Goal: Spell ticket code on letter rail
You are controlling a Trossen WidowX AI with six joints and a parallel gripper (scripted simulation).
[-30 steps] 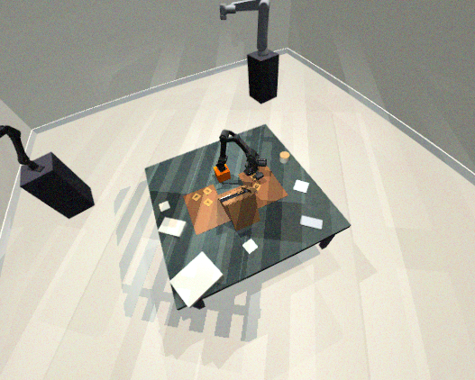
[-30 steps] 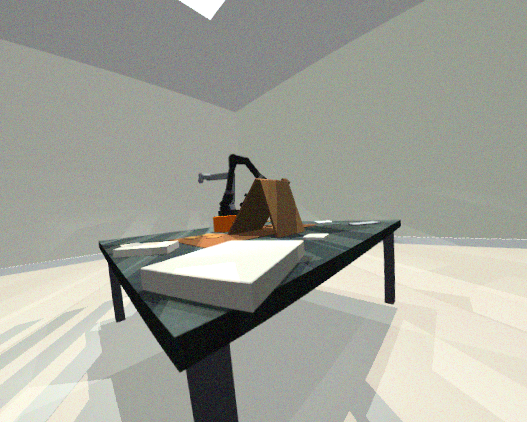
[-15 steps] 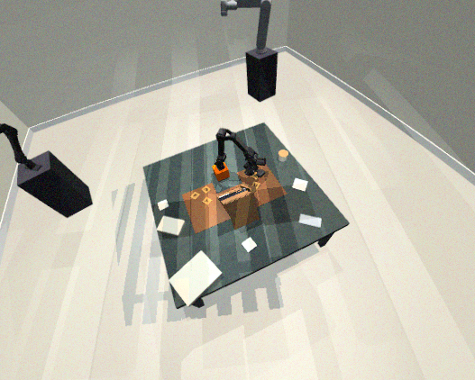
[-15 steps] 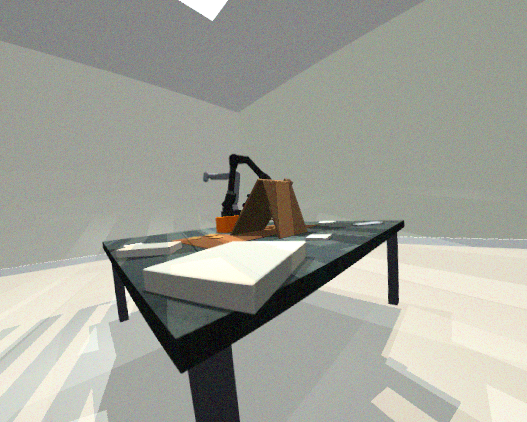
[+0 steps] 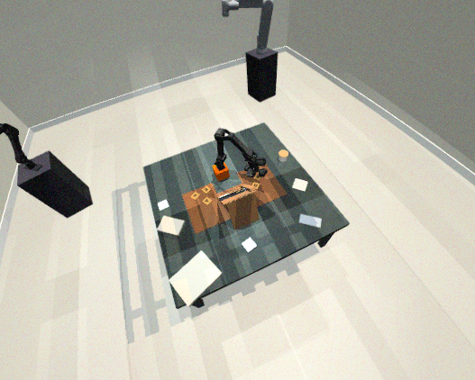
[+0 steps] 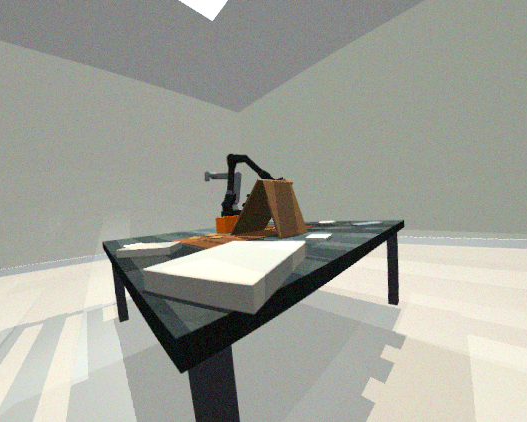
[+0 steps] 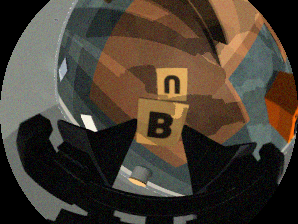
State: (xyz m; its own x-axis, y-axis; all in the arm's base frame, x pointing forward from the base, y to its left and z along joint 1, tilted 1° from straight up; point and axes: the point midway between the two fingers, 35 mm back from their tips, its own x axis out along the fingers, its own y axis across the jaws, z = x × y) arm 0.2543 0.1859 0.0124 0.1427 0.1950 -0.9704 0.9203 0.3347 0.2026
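Right now the yellow letter tile is 8 cm below my gripper tip, 4 cm to the right of it and 1 cm ahead of it. Also, from my gripper tip: flat white slab (77 cm to the right, 7 cm below, 6 cm behind); then mat (23 cm to the right, 8 cm below, 6 cm behind); then white ticket (32 cm to the right, 2 cm above).
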